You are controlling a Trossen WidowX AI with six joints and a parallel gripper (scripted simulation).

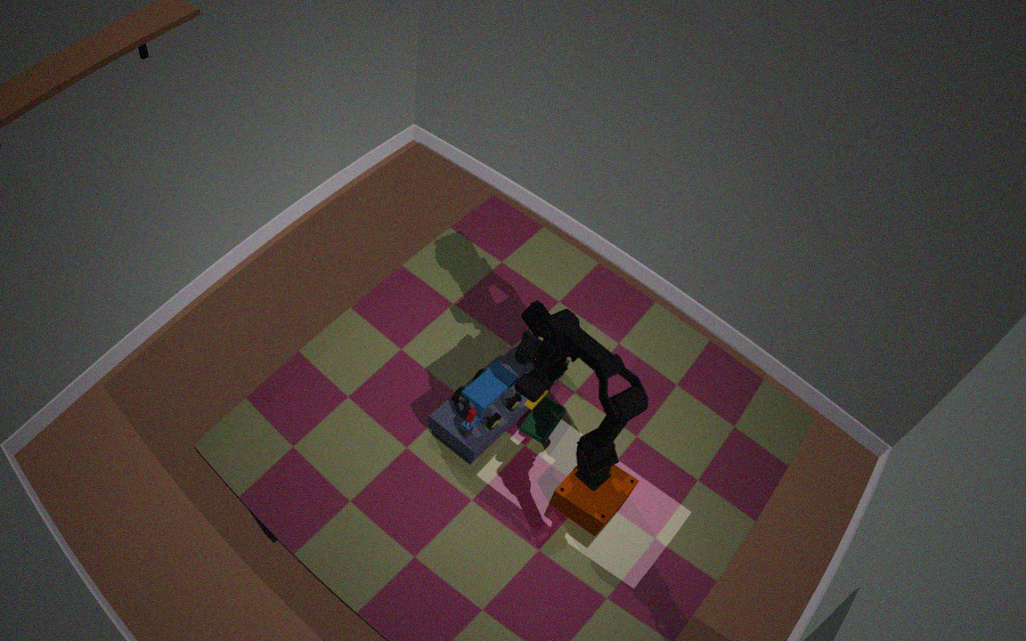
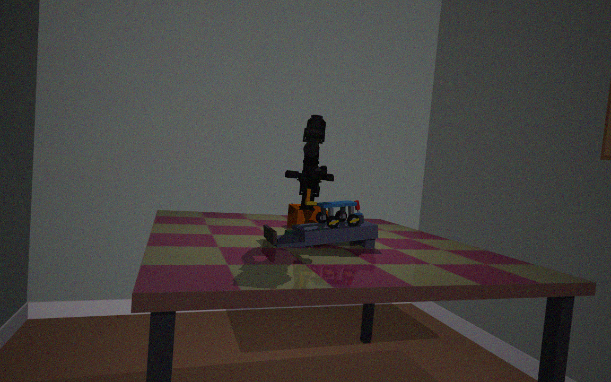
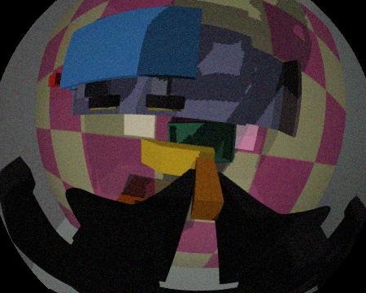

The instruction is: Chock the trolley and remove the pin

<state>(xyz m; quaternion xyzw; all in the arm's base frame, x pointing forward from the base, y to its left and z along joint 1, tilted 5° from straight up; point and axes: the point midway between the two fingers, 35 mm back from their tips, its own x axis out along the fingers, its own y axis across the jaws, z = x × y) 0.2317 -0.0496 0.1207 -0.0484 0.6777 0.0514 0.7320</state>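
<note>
The red-headed stop pin lies 5 cm ahead of my gripper tip, 19 cm to the left of it and 3 cm below it. Also, from my gripper tip: yellow chock: 2 cm to the left, 1 cm below; green tray: 2 cm behind, 1 cm to the right, 17 cm below; blue-topped trolley: 9 cm ahead, 10 cm to the left, 5 cm below.
</note>
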